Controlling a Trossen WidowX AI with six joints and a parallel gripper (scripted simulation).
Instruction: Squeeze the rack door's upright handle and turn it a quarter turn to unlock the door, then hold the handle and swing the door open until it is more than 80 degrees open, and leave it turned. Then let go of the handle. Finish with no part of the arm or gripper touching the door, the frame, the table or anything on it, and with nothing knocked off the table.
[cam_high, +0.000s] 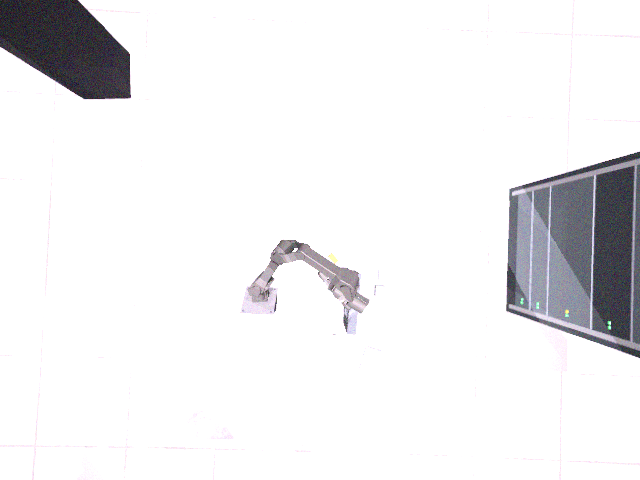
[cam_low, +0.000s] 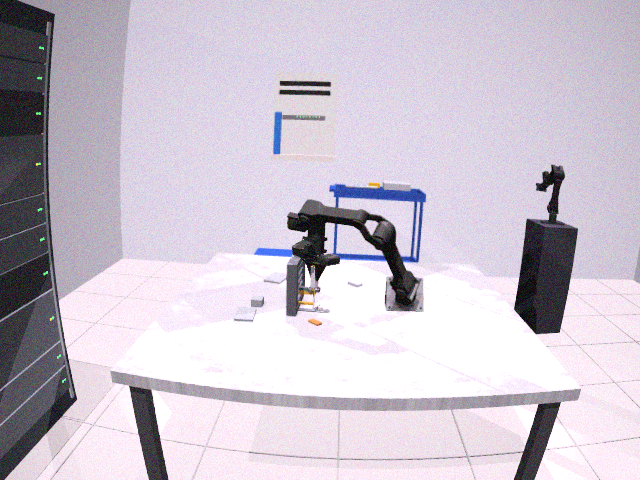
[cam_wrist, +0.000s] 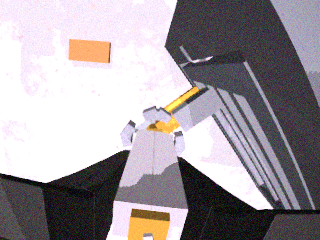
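The orange handle lies 20 mm below my gripper tip. Also, from my gripper tip: orange piece (100 mm to the left, 120 mm below).
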